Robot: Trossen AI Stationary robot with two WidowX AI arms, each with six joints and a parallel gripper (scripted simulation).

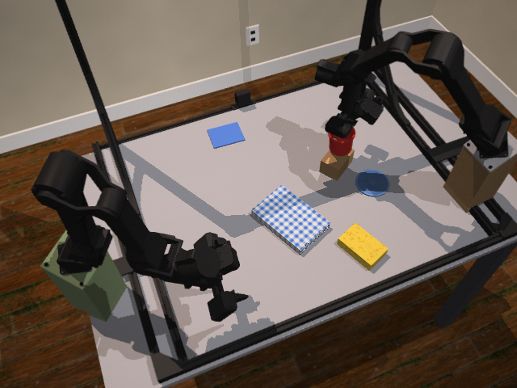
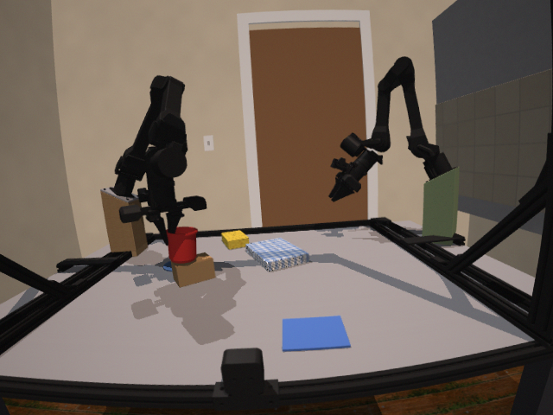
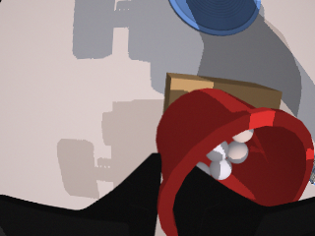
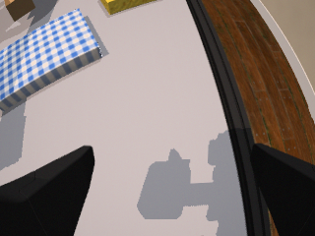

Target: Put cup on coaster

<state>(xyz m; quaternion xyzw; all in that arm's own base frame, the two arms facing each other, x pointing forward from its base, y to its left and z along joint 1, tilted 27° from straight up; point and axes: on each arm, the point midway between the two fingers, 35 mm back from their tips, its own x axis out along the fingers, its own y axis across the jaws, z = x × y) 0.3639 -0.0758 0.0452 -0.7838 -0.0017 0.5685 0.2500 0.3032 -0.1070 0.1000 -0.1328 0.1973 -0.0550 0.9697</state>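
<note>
The cup lies 40 mm below my left hand, 20 mm to the right of it and 20 mm ahead of it. Also, from my left hand: brown box: 110 mm below, 40 mm to the right, 30 mm ahead; flat blue coaster: 310 mm to the right, 190 mm behind, 130 mm below.
</note>
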